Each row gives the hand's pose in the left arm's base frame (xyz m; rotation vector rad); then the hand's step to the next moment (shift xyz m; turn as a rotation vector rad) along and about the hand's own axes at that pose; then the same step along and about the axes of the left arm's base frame.
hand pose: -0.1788 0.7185 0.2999 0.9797 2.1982 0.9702
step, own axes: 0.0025 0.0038 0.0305 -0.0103 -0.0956 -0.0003
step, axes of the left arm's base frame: 0.0215 0.0157 -0.0156 -0.0322 -0.0538 -0.0729
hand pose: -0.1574 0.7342 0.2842 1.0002 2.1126 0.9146
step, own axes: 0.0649 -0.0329 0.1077 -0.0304 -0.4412 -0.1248
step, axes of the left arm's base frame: 0.0352 0.0721 -0.1023 -0.2514 -0.2735 -0.2704
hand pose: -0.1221 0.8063 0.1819 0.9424 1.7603 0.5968
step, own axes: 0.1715 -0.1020 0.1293 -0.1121 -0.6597 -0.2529
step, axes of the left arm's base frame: 0.0556 0.0777 -0.2177 -0.4252 -0.4613 -0.3437
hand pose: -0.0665 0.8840 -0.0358 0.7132 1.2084 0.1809
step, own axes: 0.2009 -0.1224 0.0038 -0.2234 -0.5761 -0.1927
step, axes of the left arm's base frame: 0.0487 0.0025 -0.2302 -0.3925 -0.4758 -0.1963
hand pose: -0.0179 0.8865 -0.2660 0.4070 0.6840 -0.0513
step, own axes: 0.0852 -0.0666 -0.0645 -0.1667 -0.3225 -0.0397
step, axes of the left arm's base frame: 0.0154 -0.0293 -0.1215 -0.2109 -0.2959 -0.0362
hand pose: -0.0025 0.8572 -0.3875 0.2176 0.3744 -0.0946
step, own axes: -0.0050 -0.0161 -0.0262 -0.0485 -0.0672 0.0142
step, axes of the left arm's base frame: -0.0160 -0.0094 -0.0250 -0.0488 -0.0661 0.0180
